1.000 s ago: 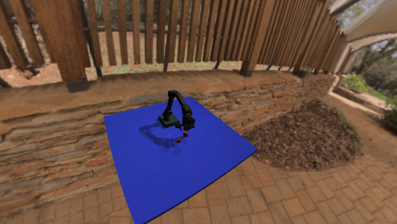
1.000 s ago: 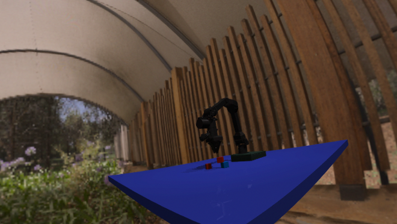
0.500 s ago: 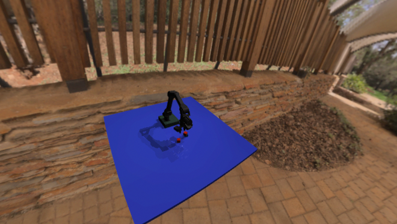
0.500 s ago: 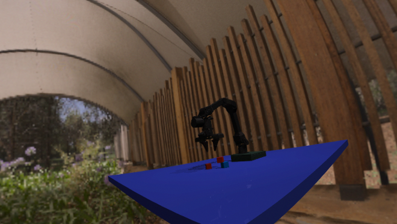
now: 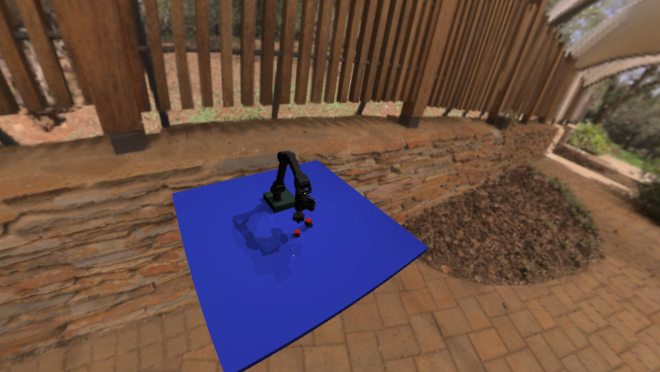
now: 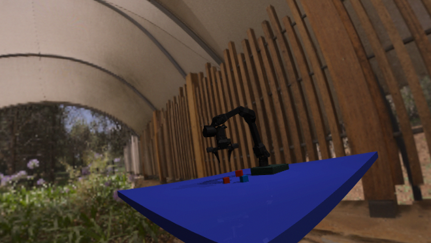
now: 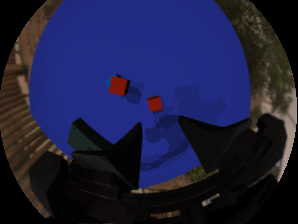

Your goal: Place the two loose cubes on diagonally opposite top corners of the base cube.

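Now: gripper tip 40 mm past the blue cube, 100 mm to the right of it and 100 mm above it.
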